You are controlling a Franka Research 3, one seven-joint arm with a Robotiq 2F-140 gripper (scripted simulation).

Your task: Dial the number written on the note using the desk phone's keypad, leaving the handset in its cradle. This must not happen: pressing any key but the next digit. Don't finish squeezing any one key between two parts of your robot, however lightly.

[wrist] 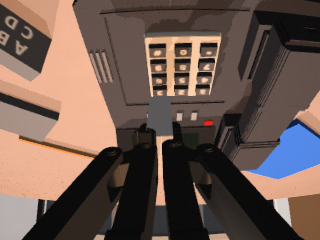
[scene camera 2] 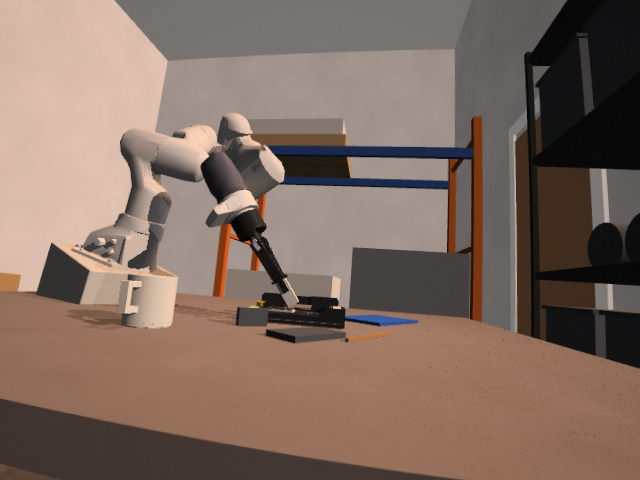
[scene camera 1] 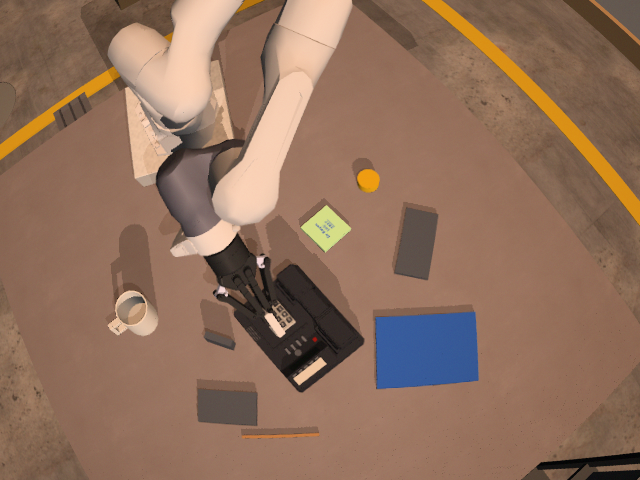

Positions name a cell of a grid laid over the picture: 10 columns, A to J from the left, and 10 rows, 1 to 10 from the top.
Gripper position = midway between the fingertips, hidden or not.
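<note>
A blue mat (scene camera 1: G8) is in view, as is a cream mug (scene camera 2: C7) (scene camera 1: C7). In the wrist view the mug is out of frame. I also see my gripper (wrist: F5) (scene camera 1: E7) (scene camera 2: E7).
</note>
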